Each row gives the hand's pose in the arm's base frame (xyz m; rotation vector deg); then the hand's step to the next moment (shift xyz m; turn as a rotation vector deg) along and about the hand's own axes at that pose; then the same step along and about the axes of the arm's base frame.
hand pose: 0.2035 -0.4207 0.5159 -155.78 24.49 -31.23
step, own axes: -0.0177 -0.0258 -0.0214 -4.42 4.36 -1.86
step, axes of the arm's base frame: -0.0188 0.0238 0.0228 -5.64 -2.86 -1.42
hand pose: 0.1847 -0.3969 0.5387 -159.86 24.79 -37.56
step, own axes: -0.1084 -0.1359 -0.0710 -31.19 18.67 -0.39
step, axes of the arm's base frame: -0.0946 0.1508 0.0597 -31.13 -6.84 -17.49
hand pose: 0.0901 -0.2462 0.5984 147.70 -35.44 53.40
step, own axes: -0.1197 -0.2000 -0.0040 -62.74 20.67 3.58
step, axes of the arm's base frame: 0.0153 0.2061 -0.1078 -51.89 -1.30 -41.02
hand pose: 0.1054 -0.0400 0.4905 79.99 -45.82 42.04
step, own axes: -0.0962 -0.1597 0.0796 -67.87 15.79 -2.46
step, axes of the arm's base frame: 0.0762 -0.0853 -0.1674 -50.33 4.60 -48.04
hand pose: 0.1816 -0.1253 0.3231 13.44 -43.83 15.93
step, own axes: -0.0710 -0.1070 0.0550 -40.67 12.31 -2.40
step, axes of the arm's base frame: -0.0490 -0.1287 -0.0233 -30.50 5.71 -29.13
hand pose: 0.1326 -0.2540 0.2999 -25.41 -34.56 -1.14
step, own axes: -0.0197 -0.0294 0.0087 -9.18 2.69 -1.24
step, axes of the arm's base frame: -0.0253 -0.0252 0.0072 -6.52 0.92 -7.05
